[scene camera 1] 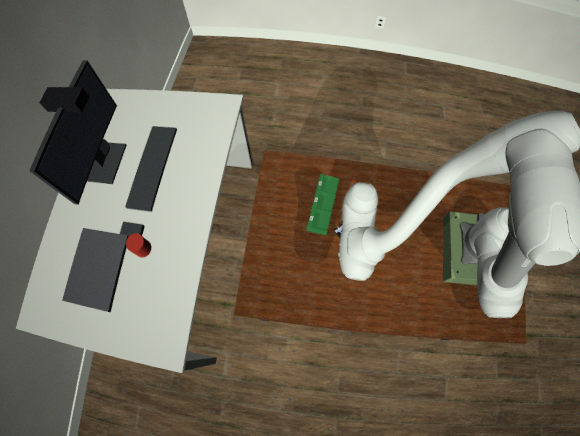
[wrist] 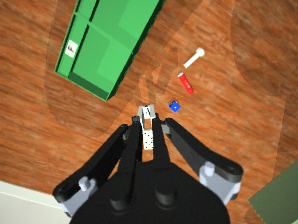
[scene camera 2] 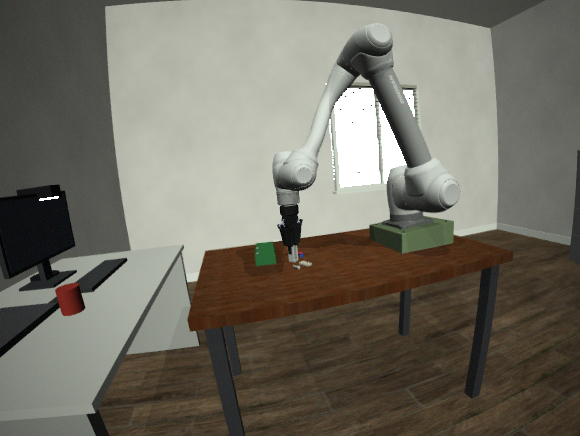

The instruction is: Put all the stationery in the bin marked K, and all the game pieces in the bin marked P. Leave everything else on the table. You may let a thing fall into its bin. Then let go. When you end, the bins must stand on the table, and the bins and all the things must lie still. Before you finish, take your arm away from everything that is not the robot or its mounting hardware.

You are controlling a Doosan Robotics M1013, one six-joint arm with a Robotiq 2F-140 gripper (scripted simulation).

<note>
In view: the gripper (scene camera 2: pixel 293 260).
The gripper is seen too in the wrist view (wrist: pixel 147 111).
</note>
